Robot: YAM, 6 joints.
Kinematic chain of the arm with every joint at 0, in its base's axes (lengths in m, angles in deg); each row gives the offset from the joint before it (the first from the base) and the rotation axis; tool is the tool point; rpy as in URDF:
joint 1: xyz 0 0 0.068 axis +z
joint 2: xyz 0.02 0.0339 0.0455 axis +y
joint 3: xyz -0.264 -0.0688 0 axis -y
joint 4: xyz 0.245 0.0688 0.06 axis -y
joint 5: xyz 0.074 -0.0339 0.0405 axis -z
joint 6: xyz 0.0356 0 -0.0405 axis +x
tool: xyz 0 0 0 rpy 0 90 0
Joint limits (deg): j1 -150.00..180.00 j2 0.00..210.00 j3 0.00..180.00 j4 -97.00..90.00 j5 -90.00..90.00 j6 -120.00..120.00
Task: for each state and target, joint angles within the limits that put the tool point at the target. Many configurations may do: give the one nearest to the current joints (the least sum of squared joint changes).
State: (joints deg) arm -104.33 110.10 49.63 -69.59 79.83 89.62
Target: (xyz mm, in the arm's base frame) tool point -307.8 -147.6 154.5
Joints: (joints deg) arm -148.46 115.60 73.54 -60.04 81.44 89.62
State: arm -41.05 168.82 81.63 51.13 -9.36 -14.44
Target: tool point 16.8 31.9 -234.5
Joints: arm -76.42 210.00 50.05 28.78 -42.00 -14.44
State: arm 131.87 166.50 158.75 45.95 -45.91 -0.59
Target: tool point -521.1 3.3 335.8
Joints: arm 176.52 172.40 180.00 80.16 -52.66 -0.59
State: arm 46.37 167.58 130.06 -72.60 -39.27 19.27
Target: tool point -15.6 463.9 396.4
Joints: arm 88.92 129.95 152.78 -67.18 -43.13 19.27
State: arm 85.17 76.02 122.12 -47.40 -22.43 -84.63
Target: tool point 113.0 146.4 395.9
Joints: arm 49.46 63.92 81.60 -70.45 -15.10 -84.63
